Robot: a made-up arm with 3 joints.
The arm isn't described. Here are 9 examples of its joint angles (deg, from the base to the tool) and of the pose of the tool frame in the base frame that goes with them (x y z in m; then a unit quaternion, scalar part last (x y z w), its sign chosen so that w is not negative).
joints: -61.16 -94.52 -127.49
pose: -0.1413 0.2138 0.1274 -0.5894 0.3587 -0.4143 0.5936
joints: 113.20 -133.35 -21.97
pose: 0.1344 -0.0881 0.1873 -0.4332 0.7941 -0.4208 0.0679
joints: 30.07 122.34 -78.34
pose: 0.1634 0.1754 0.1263 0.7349 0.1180 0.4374 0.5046
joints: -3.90 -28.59 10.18
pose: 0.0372 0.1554 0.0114 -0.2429 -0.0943 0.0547 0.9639
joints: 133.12 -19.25 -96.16
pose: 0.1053 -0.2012 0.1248 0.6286 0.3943 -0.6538 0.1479
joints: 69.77 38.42 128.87
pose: 0.3271 -0.0799 0.0390 -0.3707 -0.7800 -0.4765 0.1645
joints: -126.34 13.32 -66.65
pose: -0.2026 -0.0964 0.0957 -0.4432 0.3328 0.7693 0.3177
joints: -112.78 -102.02 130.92
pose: -0.1854 0.1271 0.1488 -0.2980 0.5857 -0.6090 0.4442
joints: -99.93 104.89 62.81
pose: -0.3872 0.0498 0.1587 0.6784 0.3138 0.1326 0.6509
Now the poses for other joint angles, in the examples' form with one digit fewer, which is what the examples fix.
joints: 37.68 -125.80 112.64
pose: 0.214 -0.012 0.200 -0.590 -0.199 0.620 0.478
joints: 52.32 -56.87 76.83
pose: 0.152 -0.054 0.043 -0.576 -0.326 -0.038 0.749
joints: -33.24 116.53 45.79
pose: -0.121 0.352 0.188 0.809 0.028 -0.178 0.559
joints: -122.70 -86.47 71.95
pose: -0.123 0.074 0.118 -0.110 0.692 -0.710 0.070
